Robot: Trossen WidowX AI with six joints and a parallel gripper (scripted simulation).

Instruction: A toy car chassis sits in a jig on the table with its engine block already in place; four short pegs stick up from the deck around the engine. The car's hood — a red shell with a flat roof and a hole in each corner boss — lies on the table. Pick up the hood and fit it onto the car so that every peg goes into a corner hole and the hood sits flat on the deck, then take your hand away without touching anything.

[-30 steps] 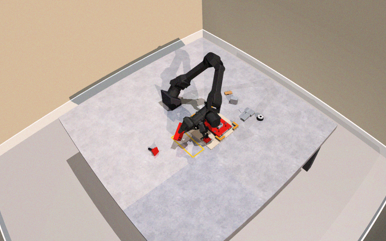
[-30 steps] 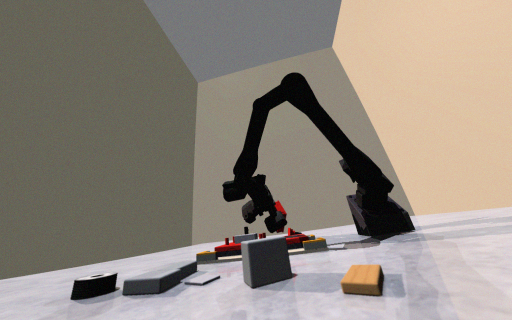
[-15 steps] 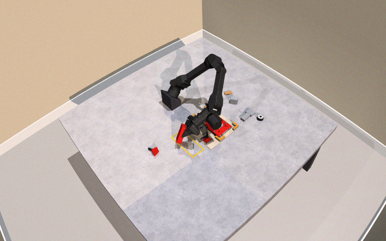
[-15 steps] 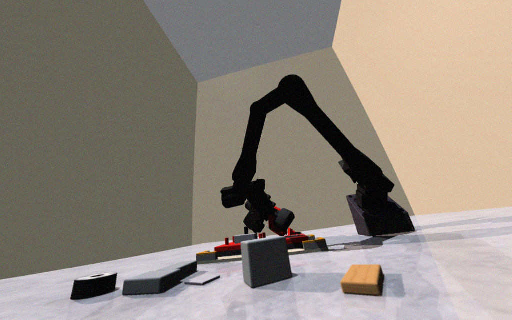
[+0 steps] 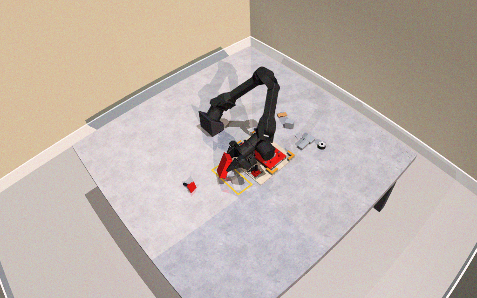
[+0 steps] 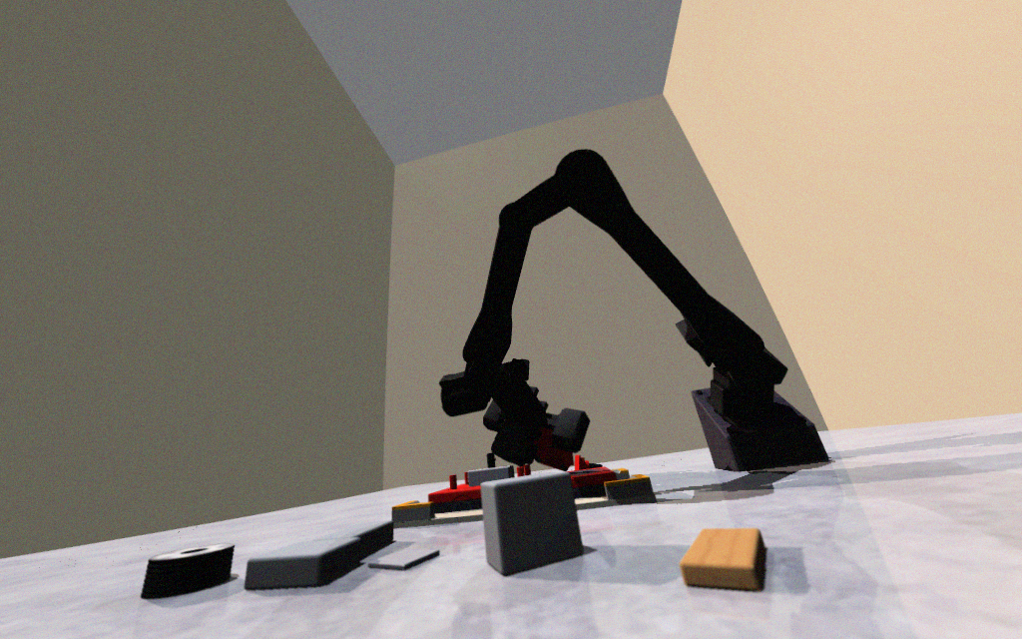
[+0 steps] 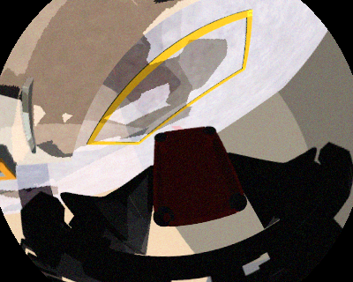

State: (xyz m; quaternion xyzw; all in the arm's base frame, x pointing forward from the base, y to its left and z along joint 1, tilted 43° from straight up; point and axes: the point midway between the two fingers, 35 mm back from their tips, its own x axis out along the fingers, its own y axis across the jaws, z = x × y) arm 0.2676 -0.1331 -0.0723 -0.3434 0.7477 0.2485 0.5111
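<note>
Right now the red hood is 1 cm above my gripper tip. The rest, counted from my gripper tip: grey engine block 21 cm to the left, 8 cm ahead, 4 cm below; wooden block 48 cm to the left, 6 cm below, 5 cm behind.
</note>
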